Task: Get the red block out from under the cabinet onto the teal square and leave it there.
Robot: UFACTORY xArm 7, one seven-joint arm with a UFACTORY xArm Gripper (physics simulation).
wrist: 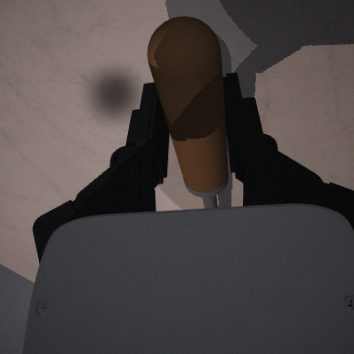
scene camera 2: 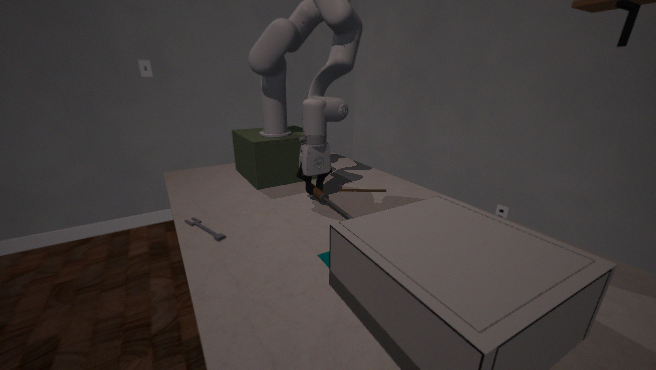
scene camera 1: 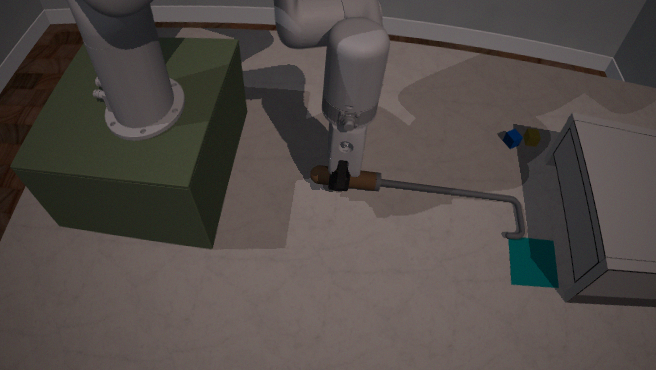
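Seen in the pictures: gripper, fingertip midpoint: (wrist: 193, 99) (scene camera 2: 314, 192) (scene camera 1: 338, 179); arm's base at its link origin: (scene camera 2: 275, 134) (scene camera 1: 145, 108).
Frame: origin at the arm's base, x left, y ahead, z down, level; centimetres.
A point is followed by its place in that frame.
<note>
My gripper (scene camera 1: 339, 184) {y 28.8, x 6.7, z 15.5 cm} (scene camera 2: 314, 190) {y 28.8, x 6.7, z 15.5 cm} (wrist: 193, 99) {y 28.8, x 6.7, z 15.5 cm} is shut on the brown handle of a grey hooked rod (scene camera 1: 450, 191) {y 47.7, x 10.3, z 15.9 cm} (scene camera 2: 336, 207) {y 42.4, x 9.2, z 15.7 cm}. In scene camera 1 the rod points right toward the cabinet (scene camera 1: 625, 195) {y 76.0, x 10.1, z 4.5 cm} (scene camera 2: 465, 260) {y 88.8, x 10.4, z 4.5 cm}, and its bent end is at the upper edge of the teal square (scene camera 1: 525, 267) {y 63.3, x 0.4, z 17.9 cm} (scene camera 2: 325, 258) {y 62.9, x -2.0, z 18.0 cm}. The brown handle (wrist: 187, 100) {y 27.1, x 6.3, z 13.1 cm} fills the space between the fingers in the wrist view. The teal square lies in front of the cabinet's open-looking side and is partly hidden in scene camera 2. The red block does not show in any view.
A blue block (scene camera 1: 512, 139) {y 58.8, x 26.1, z 15.6 cm} and a yellow block (scene camera 1: 532, 137) {y 63.1, x 28.1, z 15.5 cm} lie near the cabinet's upper left corner in scene camera 1. In scene camera 2, a grey forked tool (scene camera 2: 206, 229) {y 39.7, x -27.6, z 17.5 cm} lies near the table edge and a thin brown stick (scene camera 2: 364, 190) {y 28.0, x 26.5, z 17.6 cm} lies behind the gripper. The green base (scene camera 1: 125, 200) {y 1.8, x -12.6, z 5.6 cm} (scene camera 2: 270, 162) {y 11.8, x -4.8, z 8.2 cm} carries the arm.
</note>
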